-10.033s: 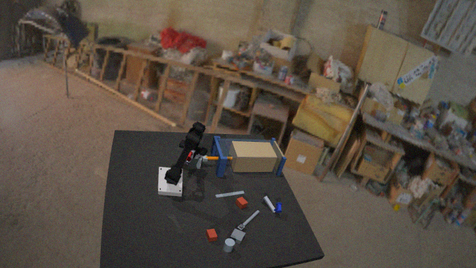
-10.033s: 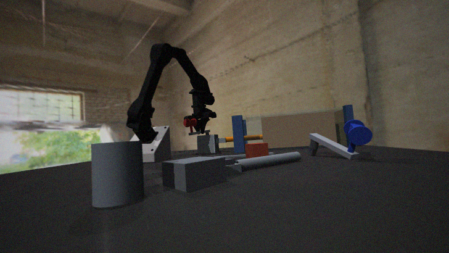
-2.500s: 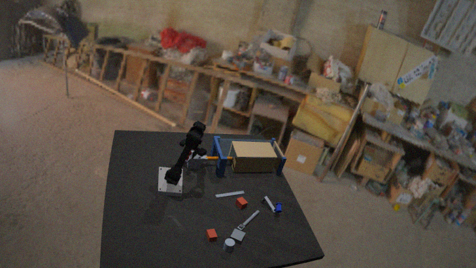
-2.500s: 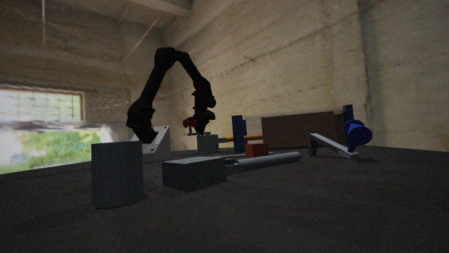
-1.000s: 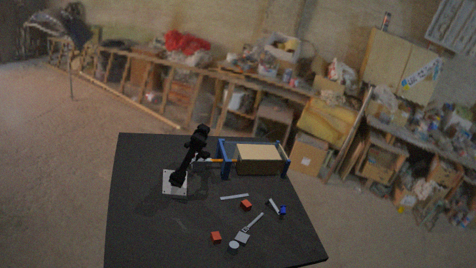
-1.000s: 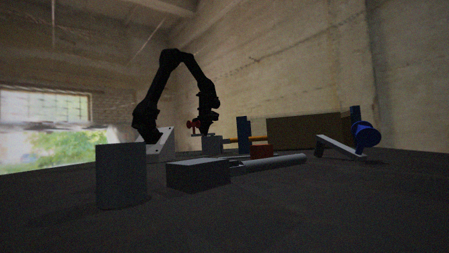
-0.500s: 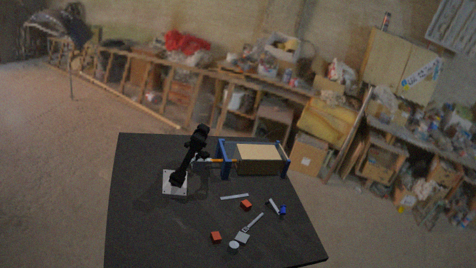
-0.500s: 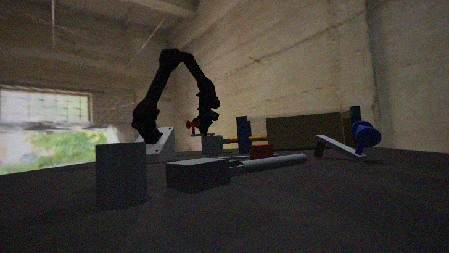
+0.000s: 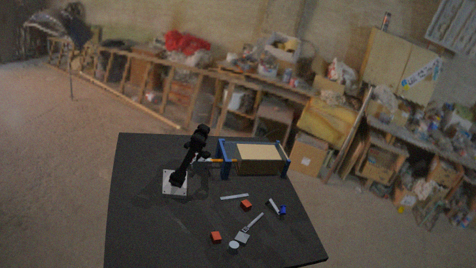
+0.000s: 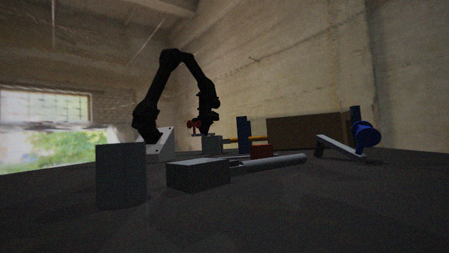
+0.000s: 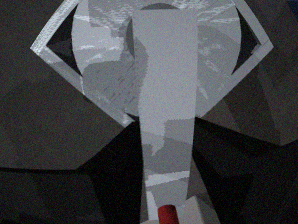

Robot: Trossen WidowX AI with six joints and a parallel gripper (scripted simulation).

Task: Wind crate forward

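Now: the red knob 30 mm behind my gripper tip, 50 mm to the right of it and 50 mm above it. Round my gripper tip: grey winch: 10 mm ahead, 30 mm to the left, 60 mm below; grey bar: 270 mm ahead, 230 mm to the right, 90 mm below; clear-panelled cubby: 430 mm ahead, 100 mm to the left, 30 mm above.
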